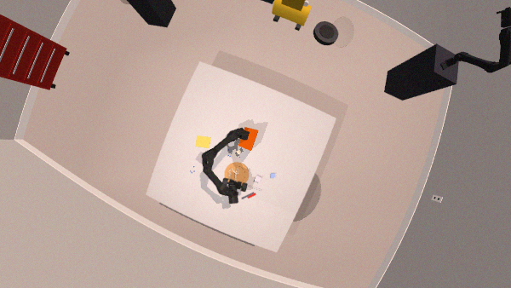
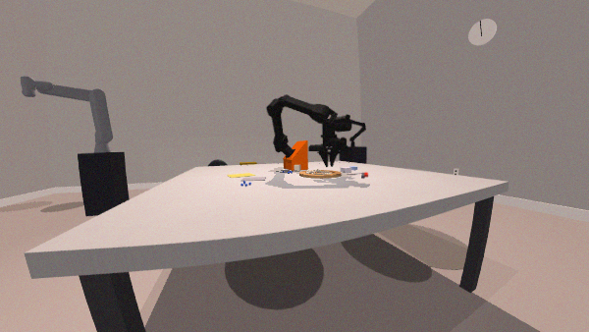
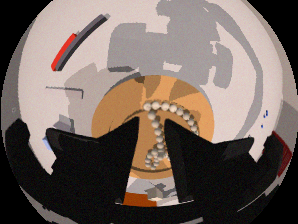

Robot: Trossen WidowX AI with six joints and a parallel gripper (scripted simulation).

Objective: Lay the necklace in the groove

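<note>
My gripper tip is now 60 mm past the round tan bead board, 10 mm to the left of it and 30 mm above it. Also, from my gripper tip: tool (80 mm ahead, 140 mm to the left, 40 mm below); then white square (70 mm behind, 160 mm to the left, 30 mm below); then pale blue cube (130 mm behind, 270 mm to the left, 30 mm below).
</note>
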